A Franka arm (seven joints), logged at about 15 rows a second.
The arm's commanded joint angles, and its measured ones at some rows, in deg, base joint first. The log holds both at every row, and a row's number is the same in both.
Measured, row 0:
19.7 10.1 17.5 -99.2 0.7 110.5 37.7
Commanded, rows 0 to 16:
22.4 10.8 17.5 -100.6 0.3 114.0 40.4
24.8 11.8 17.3 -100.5 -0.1 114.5 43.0
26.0 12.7 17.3 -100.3 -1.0 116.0 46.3
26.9 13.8 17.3 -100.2 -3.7 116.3 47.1
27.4 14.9 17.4 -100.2 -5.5 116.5 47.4
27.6 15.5 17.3 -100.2 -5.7 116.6 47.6
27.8 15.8 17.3 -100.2 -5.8 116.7 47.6
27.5 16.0 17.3 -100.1 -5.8 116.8 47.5
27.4 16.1 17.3 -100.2 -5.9 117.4 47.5
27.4 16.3 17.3 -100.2 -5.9 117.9 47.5
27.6 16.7 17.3 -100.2 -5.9 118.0 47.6
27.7 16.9 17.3 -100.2 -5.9 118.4 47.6
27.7 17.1 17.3 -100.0 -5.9 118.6 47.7
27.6 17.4 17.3 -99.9 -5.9 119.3 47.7
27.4 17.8 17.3 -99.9 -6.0 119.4 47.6
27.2 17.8 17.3 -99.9 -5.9 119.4 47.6
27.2 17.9 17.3 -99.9 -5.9 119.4 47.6
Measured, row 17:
27.9 17.3 16.9 -100.4 -4.7 118.3 46.9
